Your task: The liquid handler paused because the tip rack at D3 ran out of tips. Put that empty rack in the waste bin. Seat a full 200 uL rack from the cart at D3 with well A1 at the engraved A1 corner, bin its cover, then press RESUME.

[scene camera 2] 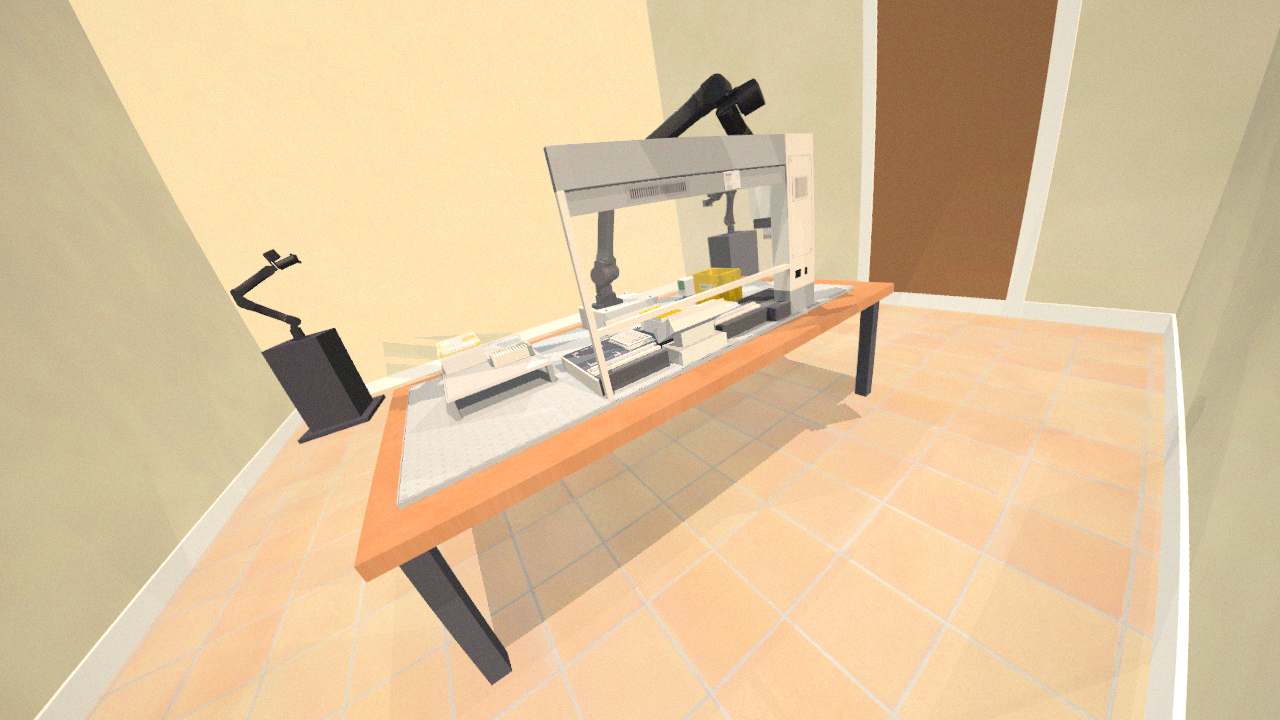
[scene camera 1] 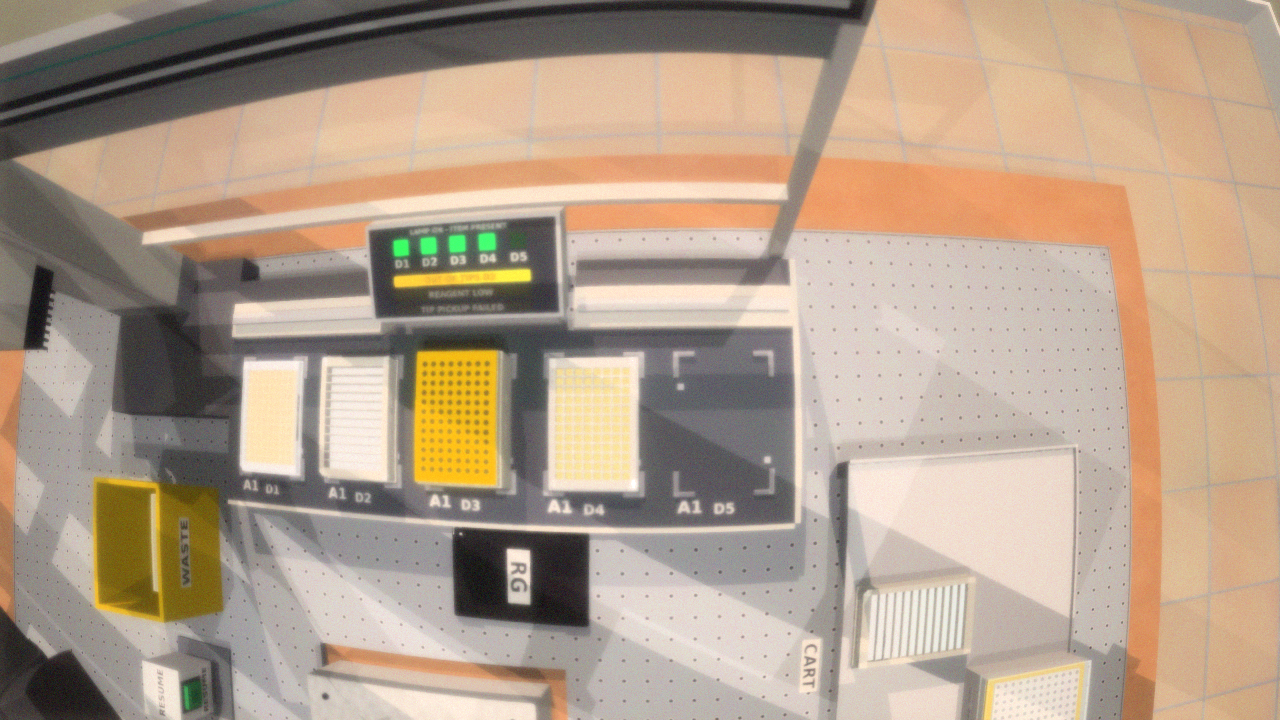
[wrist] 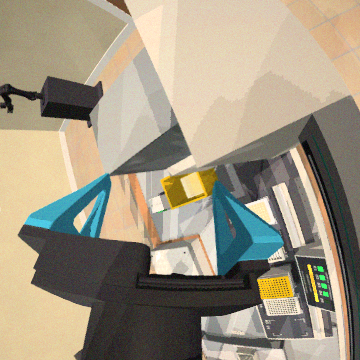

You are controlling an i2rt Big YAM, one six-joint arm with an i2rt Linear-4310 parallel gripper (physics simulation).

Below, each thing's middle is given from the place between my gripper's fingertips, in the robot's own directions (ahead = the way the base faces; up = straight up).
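The yellow WASTE bin (scene camera 1: 187, 517) has my gripper 43 cm above it, 24 cm past it and 2 cm to the left of it. Counting from my hand, I find the enclosure frame post (scene camera 1: 849, 38) 27 cm below, 22 cm ahead and 70 cm to the right. The black RG block (scene camera 1: 541, 577) is far below my hand, a good way behind it and far to the right of it, while the cart tray (scene camera 1: 1007, 519) sits 44 cm below my hand, 20 cm behind it and 96 cm to the right of it.
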